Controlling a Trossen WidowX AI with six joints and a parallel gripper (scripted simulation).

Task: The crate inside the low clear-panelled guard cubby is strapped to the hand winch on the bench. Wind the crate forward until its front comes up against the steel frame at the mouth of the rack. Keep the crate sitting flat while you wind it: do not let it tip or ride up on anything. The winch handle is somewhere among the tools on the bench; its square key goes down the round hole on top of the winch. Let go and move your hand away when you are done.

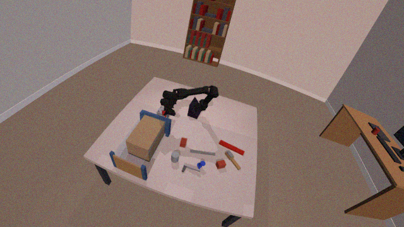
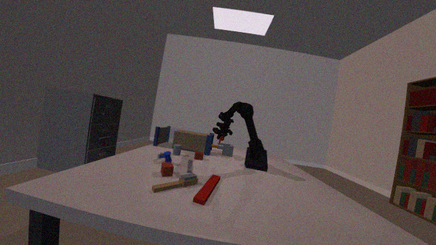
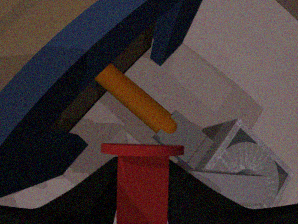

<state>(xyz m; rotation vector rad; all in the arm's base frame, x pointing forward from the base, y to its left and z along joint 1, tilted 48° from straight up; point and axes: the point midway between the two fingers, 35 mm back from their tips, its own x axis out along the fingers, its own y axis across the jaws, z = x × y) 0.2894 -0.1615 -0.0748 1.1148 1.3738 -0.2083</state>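
Now: gripper tip 4 cm past the winch handle, 1 cm to the left of it and 3 cm above it. The rest, counted from my gripper tip: blue frame: 7 cm ahead, 3 cm to the right, 3 cm below; then red knob: 1 cm behind, 1 cm to the left; then grey winch: 10 cm behind, 6 cm to the right, 10 cm below.
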